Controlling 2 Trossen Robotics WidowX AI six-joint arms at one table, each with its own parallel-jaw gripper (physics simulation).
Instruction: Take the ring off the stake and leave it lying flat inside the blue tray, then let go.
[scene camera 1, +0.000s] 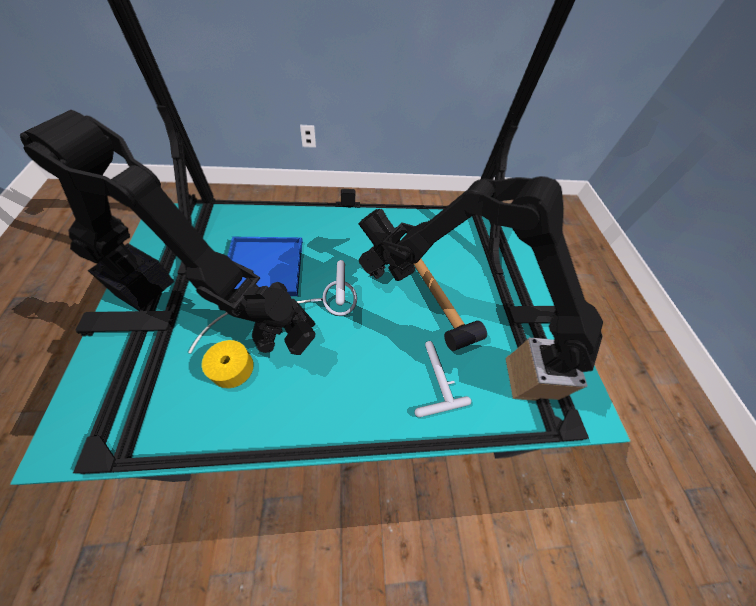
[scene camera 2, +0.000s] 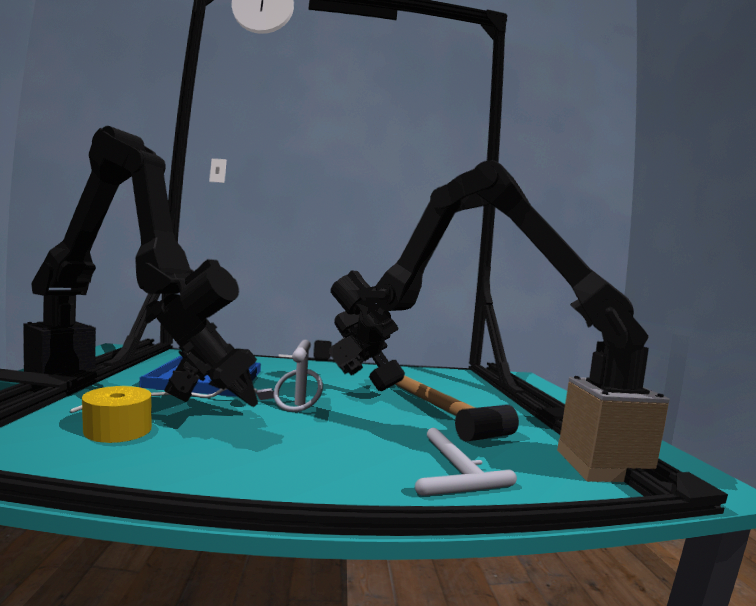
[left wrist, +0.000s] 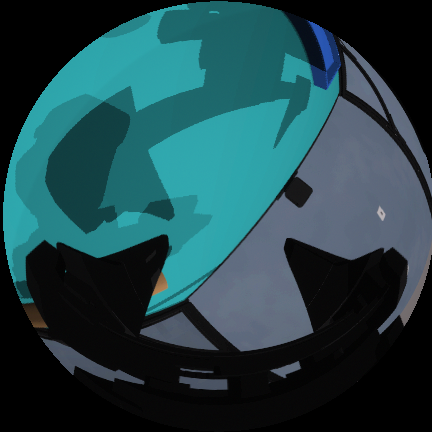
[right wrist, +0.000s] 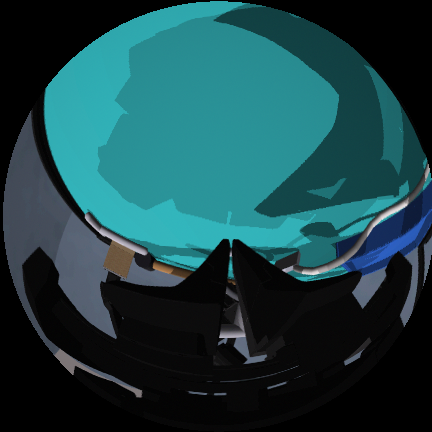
my right gripper: scene camera 1; scene camera 2; right wrist 229, 244; not seen in the left wrist view (out of frame)
yellow spool: scene camera 1; scene camera 2; not seen in the left wrist view (out of frame); not seen in the right wrist view (out of frame)
same spot on my right gripper: (scene camera 2: 242, 387) = (scene camera 1: 306, 322)
same spot on yellow spool: (scene camera 2: 114, 414) = (scene camera 1: 232, 380)
